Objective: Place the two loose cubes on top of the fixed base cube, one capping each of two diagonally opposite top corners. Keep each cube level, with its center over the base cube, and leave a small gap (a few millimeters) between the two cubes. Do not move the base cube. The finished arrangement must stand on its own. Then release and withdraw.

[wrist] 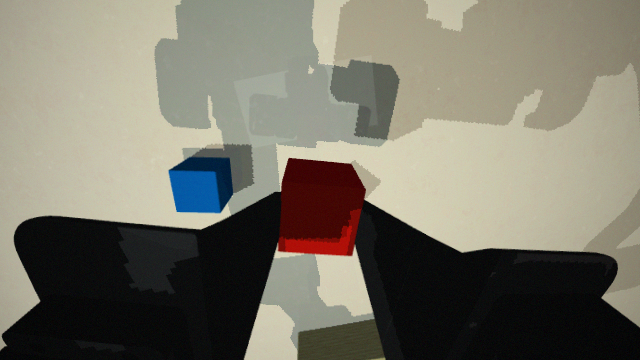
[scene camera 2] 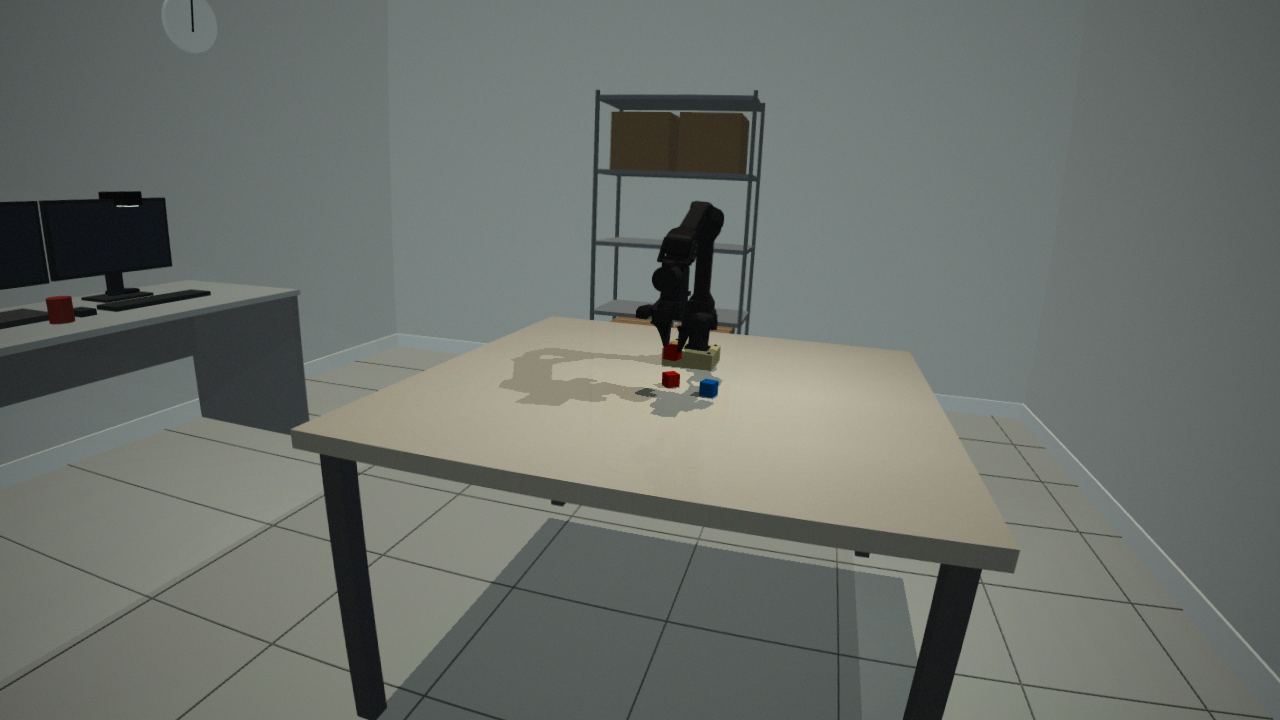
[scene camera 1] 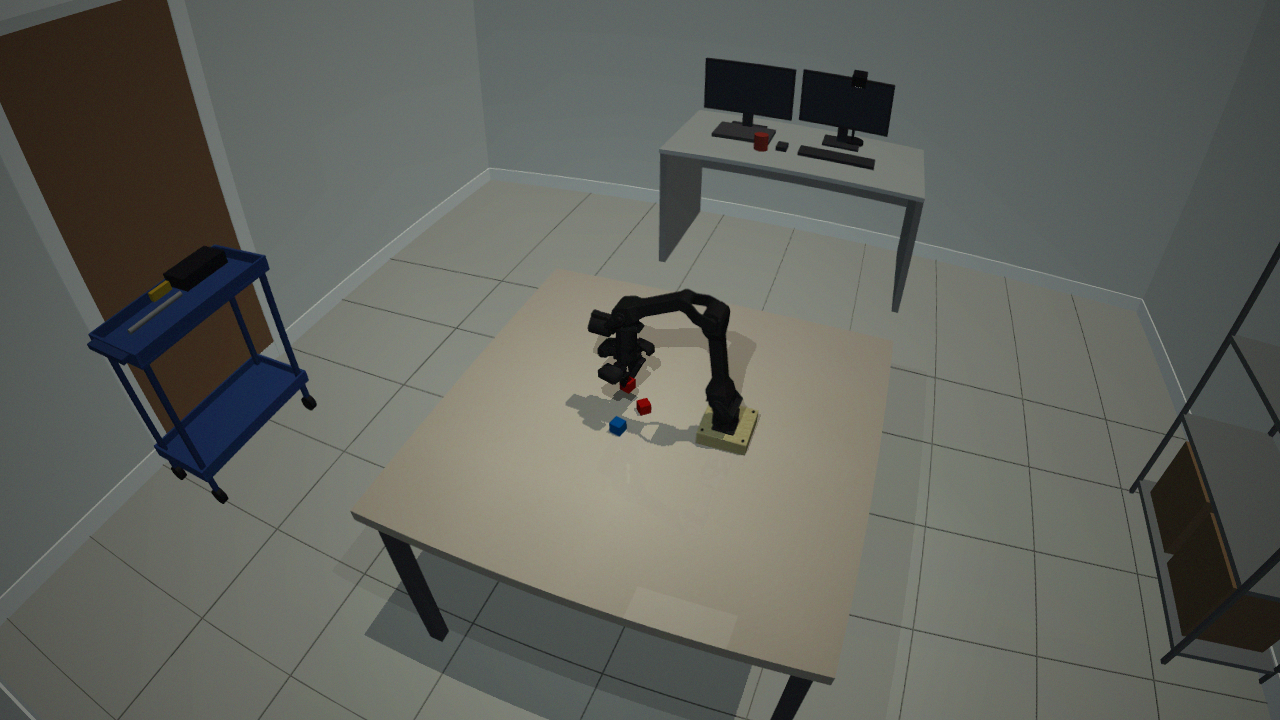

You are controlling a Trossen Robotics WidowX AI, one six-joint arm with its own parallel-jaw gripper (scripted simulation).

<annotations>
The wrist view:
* my gripper: 318, 204
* red cube: 321, 202, held by my gripper
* blue cube: 199, 184
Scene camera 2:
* my gripper: 672, 351
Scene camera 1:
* my gripper: 627, 383
</annotations>
